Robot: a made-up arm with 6 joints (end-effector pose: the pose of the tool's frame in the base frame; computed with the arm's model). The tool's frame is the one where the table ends. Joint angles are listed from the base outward.
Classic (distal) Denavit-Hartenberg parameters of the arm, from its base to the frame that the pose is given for. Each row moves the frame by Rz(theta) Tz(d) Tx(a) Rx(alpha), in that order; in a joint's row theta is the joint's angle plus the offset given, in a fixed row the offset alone. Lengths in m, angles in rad.
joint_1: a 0.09, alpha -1.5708, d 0.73, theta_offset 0
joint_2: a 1.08, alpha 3.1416, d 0, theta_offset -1.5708
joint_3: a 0.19, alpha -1.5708, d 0, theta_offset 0
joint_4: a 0, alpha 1.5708, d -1.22, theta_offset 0
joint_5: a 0, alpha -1.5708, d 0, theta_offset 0
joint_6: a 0, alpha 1.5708, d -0.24, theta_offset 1.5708
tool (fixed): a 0, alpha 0, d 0, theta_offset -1.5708
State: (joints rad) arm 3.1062 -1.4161 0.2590 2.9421 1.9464 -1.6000
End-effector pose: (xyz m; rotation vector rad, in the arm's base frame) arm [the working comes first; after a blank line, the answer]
Working (the frame after each row of the table, in the pose's form):
after joint_1: -0.0899 0.0032 0.7300 -0.0390 -2.2036 2.2036
after joint_2: 0.9765 -0.0346 0.8964 -1.5699 -0.0938 -0.1493
after joint_3: 1.1653 -0.0413 0.8766 -3.1350 0.0555 0.1636
after joint_4: 1.2923 -0.0458 2.0900 -0.2929 2.1949 -2.1681
after joint_5: 1.2923 -0.0458 2.0900 -0.0882 1.2960 0.1529
after joint_6: 1.0640 -0.0820 2.0252 1.2224 1.0859 -0.8906

1.0640 -0.0820 2.0252 0.1194 2.0193 -1.9915
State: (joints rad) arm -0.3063 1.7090 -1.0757 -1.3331 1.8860 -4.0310
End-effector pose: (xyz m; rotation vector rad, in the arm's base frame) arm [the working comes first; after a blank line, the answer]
Working (the frame after each row of the table, in the pose's form):
after joint_1: 0.0858 -0.0271 0.7300 -1.5574 0.2404 -0.2404
after joint_2: 1.1057 -0.3497 0.5812 1.5759 -0.1328 -0.3486
after joint_3: 1.1690 -0.3697 0.4032 0.1858 1.2039 -0.2676
after joint_4: 0.0791 -0.0250 -0.0230 0.4607 -0.1701 -1.8027
after joint_5: 0.0791 -0.0250 -0.0230 -1.4315 -0.3562 -0.2772
after joint_6: 0.0966 -0.2631 -0.0474 0.1248 -2.8657 -0.1316

0.0966 -0.2631 -0.0474 2.2047 -2.0207 -0.3848
